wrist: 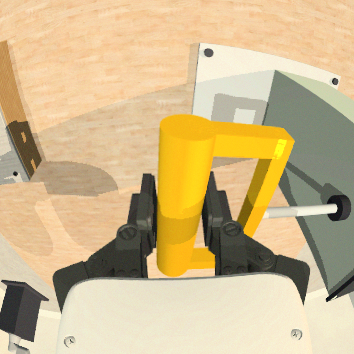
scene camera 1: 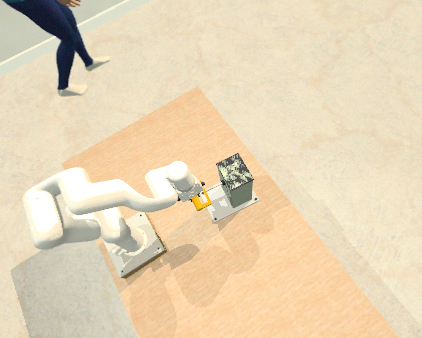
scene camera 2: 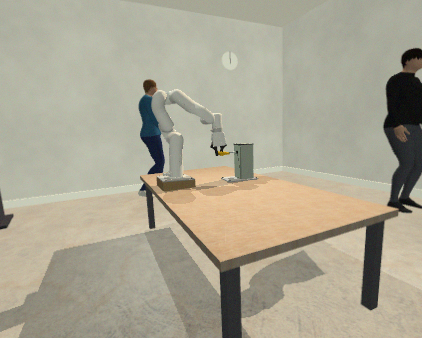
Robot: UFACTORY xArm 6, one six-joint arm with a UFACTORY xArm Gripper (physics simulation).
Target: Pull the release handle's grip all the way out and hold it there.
Labels:
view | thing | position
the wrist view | my gripper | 178,188
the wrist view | white base plate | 232,84

